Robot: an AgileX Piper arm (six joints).
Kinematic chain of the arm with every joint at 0, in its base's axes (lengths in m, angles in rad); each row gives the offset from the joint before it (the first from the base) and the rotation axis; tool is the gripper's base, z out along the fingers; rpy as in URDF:
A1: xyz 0 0 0.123 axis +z
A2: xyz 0 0 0 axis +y
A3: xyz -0.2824 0 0.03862 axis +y
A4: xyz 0.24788 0 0.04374 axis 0.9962 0 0.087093
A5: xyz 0 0 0 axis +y
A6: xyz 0.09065 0 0.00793 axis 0.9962 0 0.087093
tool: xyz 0 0 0 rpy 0 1.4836 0
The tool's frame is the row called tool.
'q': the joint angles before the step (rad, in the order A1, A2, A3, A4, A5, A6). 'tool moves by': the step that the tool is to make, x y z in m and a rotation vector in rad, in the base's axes. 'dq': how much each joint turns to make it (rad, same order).
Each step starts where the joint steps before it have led.
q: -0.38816 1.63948 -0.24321 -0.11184 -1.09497 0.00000
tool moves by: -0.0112 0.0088 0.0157 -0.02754 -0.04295 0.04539
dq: 0.00032 -0.10881 0.03772 -0.04958 0.02011 0.00811
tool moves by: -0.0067 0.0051 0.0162 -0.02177 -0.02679 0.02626
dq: -0.00007 -0.11214 0.00630 -0.03620 0.07152 0.01579
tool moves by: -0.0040 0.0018 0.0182 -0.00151 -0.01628 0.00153
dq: -0.00033 -0.11595 -0.02032 -0.02094 0.11699 0.03685
